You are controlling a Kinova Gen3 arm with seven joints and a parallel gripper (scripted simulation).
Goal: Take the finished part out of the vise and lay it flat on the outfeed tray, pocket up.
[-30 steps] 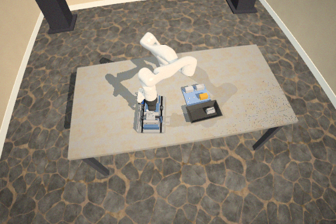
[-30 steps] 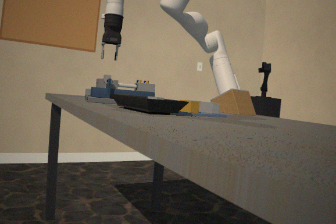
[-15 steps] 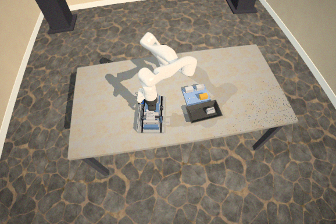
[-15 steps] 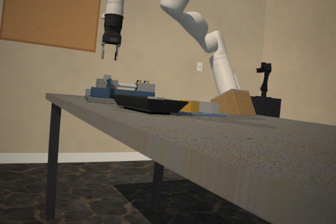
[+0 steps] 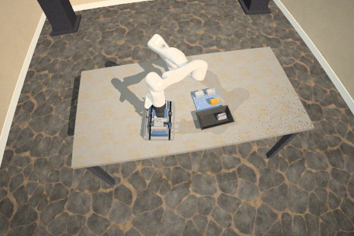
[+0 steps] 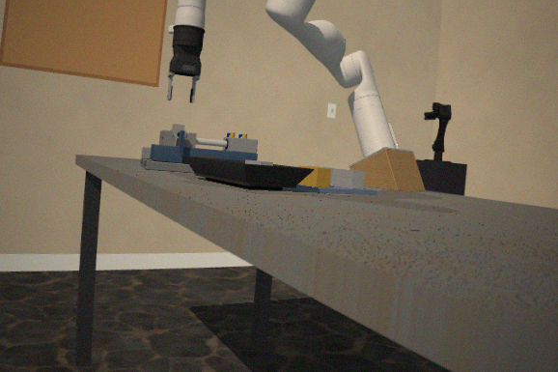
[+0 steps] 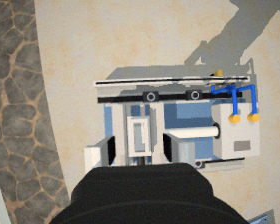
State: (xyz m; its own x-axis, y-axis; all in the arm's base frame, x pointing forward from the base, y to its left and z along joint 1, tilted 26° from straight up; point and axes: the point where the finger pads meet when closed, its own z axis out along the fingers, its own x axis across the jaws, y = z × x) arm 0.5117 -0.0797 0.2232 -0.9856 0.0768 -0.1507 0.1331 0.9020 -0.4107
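Right now my hand is 15 cm above the vise, 7 cm past it and 1 cm to the right of it. Also, from my hand: yellow block 41 cm to the left, 17 cm below, 16 cm behind; blue fixture plate 36 cm to the left, 19 cm below, 19 cm behind.
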